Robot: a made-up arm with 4 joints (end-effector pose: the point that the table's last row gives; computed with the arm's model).
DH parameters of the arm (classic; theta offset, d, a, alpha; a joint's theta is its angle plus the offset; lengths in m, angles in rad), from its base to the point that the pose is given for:
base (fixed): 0 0.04 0 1.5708
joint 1: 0 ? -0.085 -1.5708
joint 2: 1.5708 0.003 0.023 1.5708
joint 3: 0 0.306 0.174 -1.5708
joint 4: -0.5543 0 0.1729 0
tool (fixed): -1.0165 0 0 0
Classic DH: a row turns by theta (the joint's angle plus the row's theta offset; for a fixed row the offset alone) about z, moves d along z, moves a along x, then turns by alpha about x.
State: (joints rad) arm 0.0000 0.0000 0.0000 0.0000
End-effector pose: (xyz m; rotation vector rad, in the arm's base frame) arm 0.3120 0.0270 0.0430 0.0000 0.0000 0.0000
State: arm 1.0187 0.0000 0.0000 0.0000
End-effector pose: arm 0.1611 0.0270 0.3072 0.0000 -1.0187 0.0000
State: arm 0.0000 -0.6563 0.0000 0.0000
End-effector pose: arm 0.4394 -0.2867 0.0430 0.0000 0.0000 -0.6563
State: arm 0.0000 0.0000 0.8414 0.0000
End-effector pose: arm 0.3120 -0.0801 0.2823 0.8414 0.0000 0.0000
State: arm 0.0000 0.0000 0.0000 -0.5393
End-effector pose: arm 0.3746 -0.0406 0.0430 0.0000 0.0000 -0.5393
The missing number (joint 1, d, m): 0.317
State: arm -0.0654 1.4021 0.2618 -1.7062
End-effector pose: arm -0.0933 0.1304 0.0657 -0.0055 0.3277 -0.3028
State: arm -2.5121 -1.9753 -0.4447 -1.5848
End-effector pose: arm 0.1223 -0.7701 0.1684 2.8741 0.5293 0.2645
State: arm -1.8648 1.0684 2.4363 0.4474
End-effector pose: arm 0.1358 -0.1484 -0.2957 -2.1619 -1.1131 1.7224
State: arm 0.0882 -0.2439 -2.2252 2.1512
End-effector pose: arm 0.0363 -0.4269 -0.0888 -0.9129 2.1928 0.9218
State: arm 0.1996 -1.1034 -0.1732 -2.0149
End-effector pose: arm 0.1384 -0.6507 0.0660 0.0687 -0.1220 -3.1230
